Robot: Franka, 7 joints.
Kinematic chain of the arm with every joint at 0, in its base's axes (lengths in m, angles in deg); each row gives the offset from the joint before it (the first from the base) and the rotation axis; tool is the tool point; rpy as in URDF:
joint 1: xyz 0 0 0.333 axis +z
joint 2: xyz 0 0 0 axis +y
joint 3: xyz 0 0 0.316 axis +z
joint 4: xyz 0.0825 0 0 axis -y
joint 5: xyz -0.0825 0 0.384 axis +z
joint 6: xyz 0 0 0 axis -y
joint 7: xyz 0.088 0 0 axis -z
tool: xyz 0 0 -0.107 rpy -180 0 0
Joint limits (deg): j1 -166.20..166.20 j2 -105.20..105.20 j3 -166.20..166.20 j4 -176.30..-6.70 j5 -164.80..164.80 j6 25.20..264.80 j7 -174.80..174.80
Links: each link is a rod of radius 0.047 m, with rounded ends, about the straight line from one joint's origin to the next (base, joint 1, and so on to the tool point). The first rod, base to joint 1, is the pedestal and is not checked.
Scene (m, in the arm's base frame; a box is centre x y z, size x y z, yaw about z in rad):
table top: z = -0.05
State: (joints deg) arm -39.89 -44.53 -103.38 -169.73 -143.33 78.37 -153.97
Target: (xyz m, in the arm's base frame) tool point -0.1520 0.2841 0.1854
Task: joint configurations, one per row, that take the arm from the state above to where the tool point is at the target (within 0.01 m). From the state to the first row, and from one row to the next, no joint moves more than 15 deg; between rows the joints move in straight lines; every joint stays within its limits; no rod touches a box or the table.
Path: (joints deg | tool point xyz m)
1: -53.54 -35.09 -117.42 -169.19 -139.00 73.65 -153.97 | -0.2965 -0.0421 0.1340
2: -67.19 -25.65 -131.47 -168.64 -134.67 68.92 -153.97 | -0.2678 0.1427 0.1437
3: -80.83 -16.21 -145.51 -168.10 -130.34 64.20 -153.97 | -0.1520 0.2841 0.1854

